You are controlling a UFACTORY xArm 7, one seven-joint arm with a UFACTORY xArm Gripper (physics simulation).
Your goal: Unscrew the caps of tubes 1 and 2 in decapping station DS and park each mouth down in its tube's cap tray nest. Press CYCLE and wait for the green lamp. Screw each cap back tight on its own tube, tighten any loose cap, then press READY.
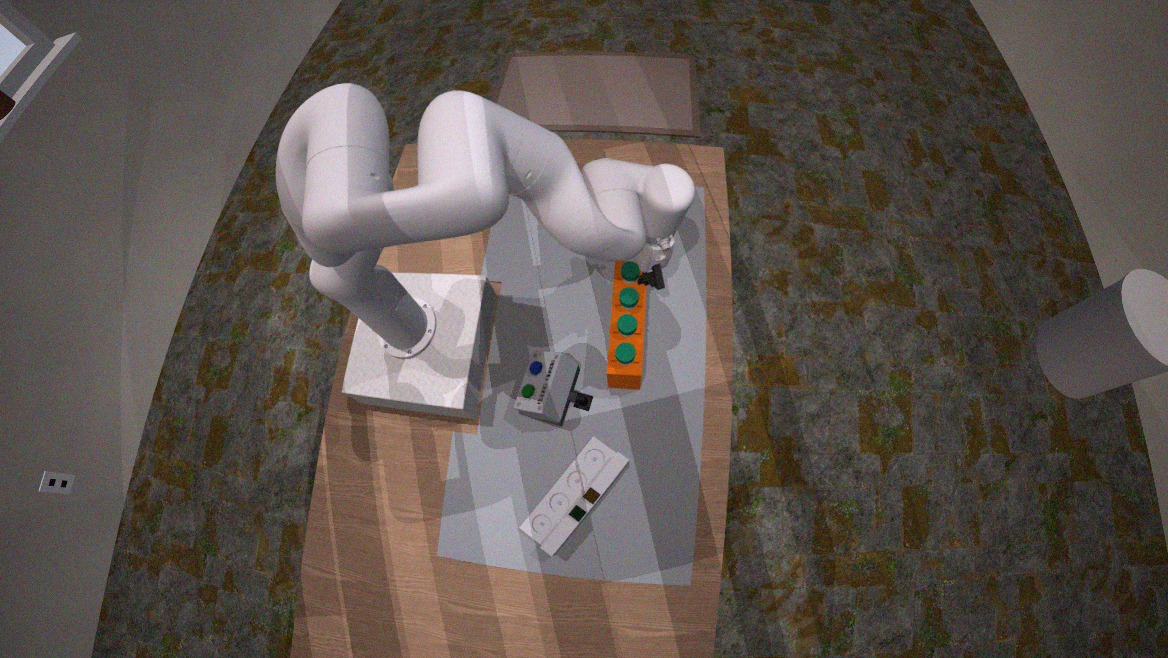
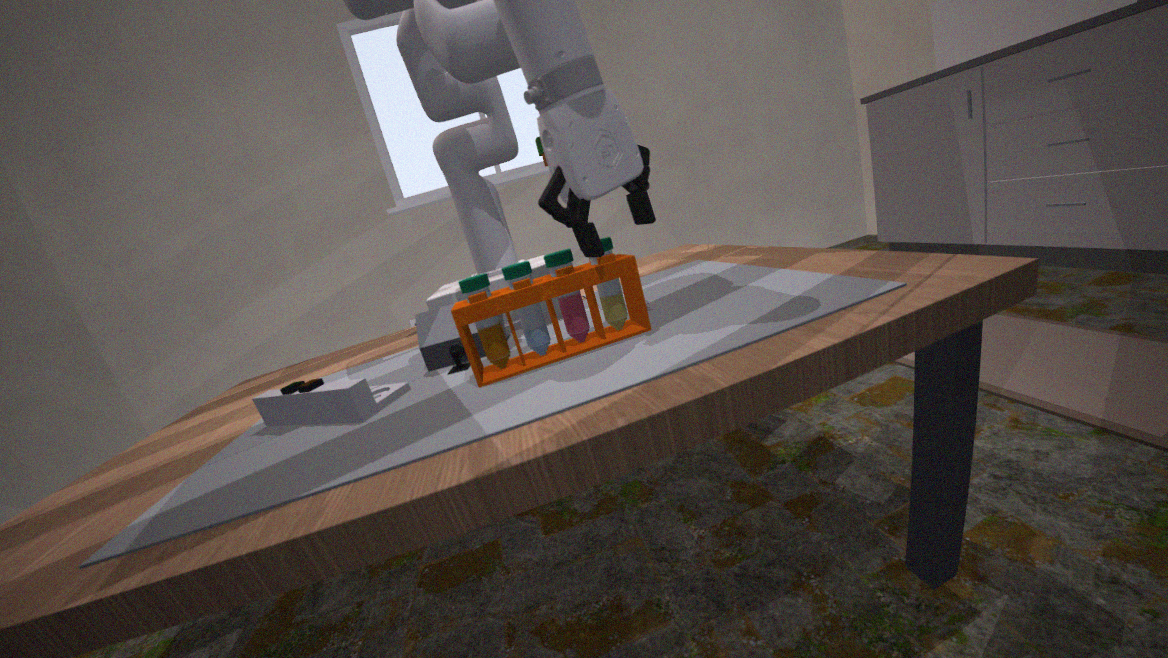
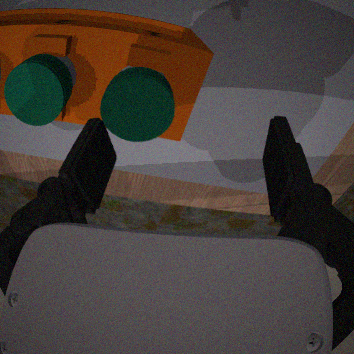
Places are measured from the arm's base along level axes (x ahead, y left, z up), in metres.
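Where they show: gripper, fingertip midpoint: [image 1: 637, 258] [image 2: 621, 239] [image 3: 185, 135]; arm's base, origin of the base link: [image 1: 407, 328] [image 2: 499, 272].
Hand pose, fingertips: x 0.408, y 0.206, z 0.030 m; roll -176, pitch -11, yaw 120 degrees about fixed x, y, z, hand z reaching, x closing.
Things, the pixels of their top centre, and the offset from my fingertips. "*": a spot on its surface instead. Level surfaces: height alone.
- yellow-green, middle of its top: [image 2: 597, 242] dx -0.008, dy -0.029, dz +0.003 m
- end cap, middle of its top: [image 3: 136, 111] [image 2: 597, 240] [image 1: 630, 269] dx -0.008, dy -0.029, dz +0.005 m
- white tray, middle of its top: [image 2: 318, 374] [image 1: 571, 494] dx -0.030, dy -0.434, dz -0.063 m
- brown square, surface spot: [image 1: 590, 494] * dx +0.002, dy -0.426, dz -0.063 m
- dark green square, surface spot: [image 1: 577, 513] * dx -0.013, dy -0.464, dz -0.063 m
- grey box, middle of its top: [image 2: 453, 302] [image 1: 542, 380] dx -0.121, dy -0.249, dz -0.032 m
- black fitting, surface spot: [image 1: 582, 401] * dx -0.053, dy -0.258, dz -0.101 m
- grey mat, its level: dz -0.116 m
- wooden table, its level: dz -0.119 m
An orange rack [image 1: 624, 380] [image 2: 644, 302] [image 3: 185, 75] holds upright tubes with green caps; their liquids look amber, blue, pink [image 2: 576, 318] and yellow-green [image 2: 614, 308]. My gripper [image 2: 617, 235] [image 3: 185, 135] is open and empty at the rack's far end. One finger is close beside the end cap [image 1: 630, 270] [image 2: 605, 244] [image 3: 137, 104]; the other is out beyond the rack. A white tray [image 1: 608, 470] [image 2: 318, 408] has round outlines, a brown square [image 1: 590, 494] and a dark green square [image 1: 577, 513]. A grey box [image 1: 563, 384] carries blue [image 1: 535, 367] and green [image 1: 528, 390] buttons. Labels are unreadable.
A black fitting [image 1: 582, 401] sticks out of the grey box toward the rack side. The white robot base block [image 1: 441, 384] stands left of the box. A grey mat [image 1: 653, 523] lies under the rack, box and tray on the wooden table [image 1: 384, 572].
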